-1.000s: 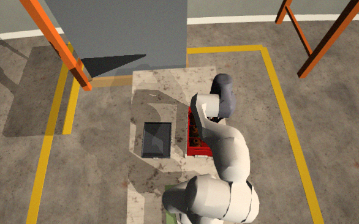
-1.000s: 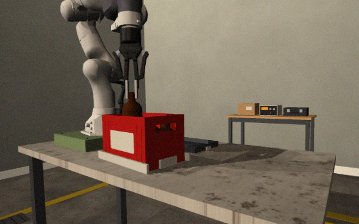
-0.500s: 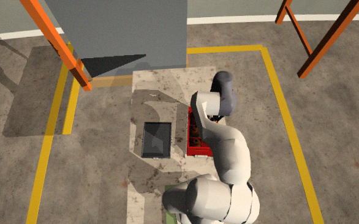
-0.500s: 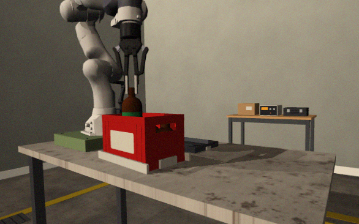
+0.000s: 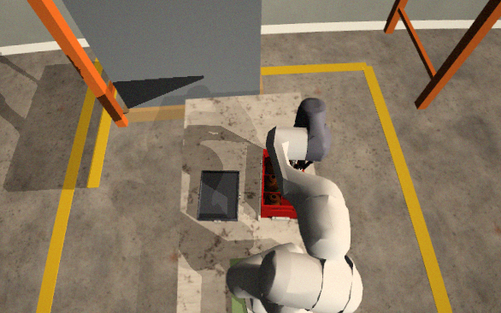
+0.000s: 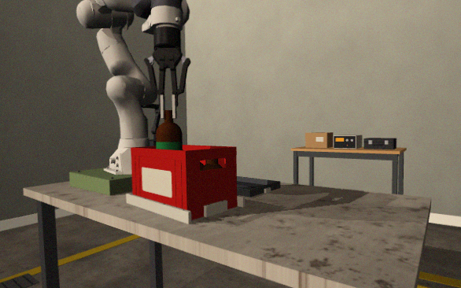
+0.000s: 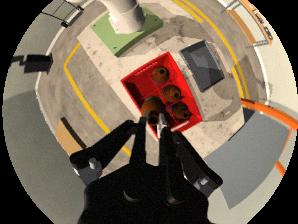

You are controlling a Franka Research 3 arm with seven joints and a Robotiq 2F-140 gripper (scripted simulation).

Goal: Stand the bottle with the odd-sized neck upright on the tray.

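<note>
Right now the brown bottle is 90 mm below my hand. The rest, counted from my hand: dark tray 10 mm behind, 340 mm to the left, 280 mm below; red crate 40 mm to the left, 210 mm below.
</note>
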